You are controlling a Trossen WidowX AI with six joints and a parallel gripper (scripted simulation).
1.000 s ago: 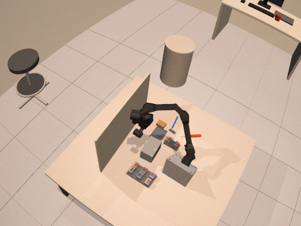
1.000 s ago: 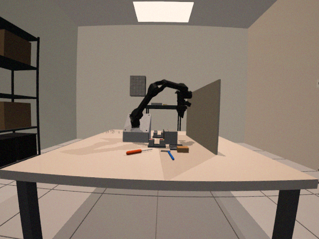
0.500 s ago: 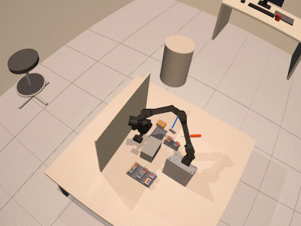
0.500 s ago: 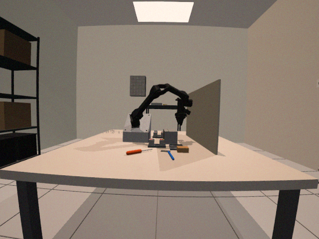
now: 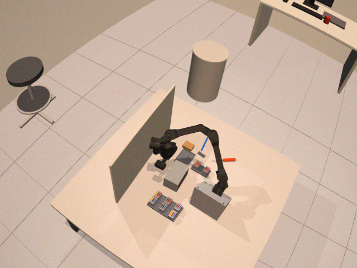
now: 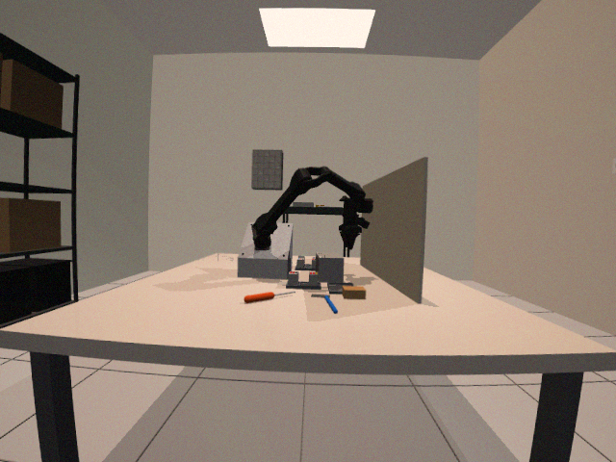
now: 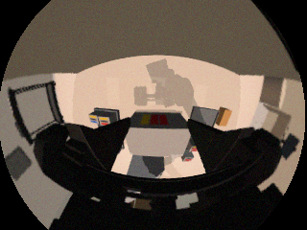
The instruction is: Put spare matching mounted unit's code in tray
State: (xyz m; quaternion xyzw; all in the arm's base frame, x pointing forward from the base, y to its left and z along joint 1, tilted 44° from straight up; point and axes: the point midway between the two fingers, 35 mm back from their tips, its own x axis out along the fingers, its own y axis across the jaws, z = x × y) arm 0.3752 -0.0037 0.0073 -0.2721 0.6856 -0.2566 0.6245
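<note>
My gripper tip is 17 cm to the left of the grey spare, 15 cm past it and 9 cm above it. Round my gripper tip: grey mounted unit 8 cm below, 8 cm behind; tall divider panel 15 cm ahead, 9 cm above, 1 cm to the left; dark grey flat tray 19 cm to the right, 13 cm below, 5 cm behind.
</note>
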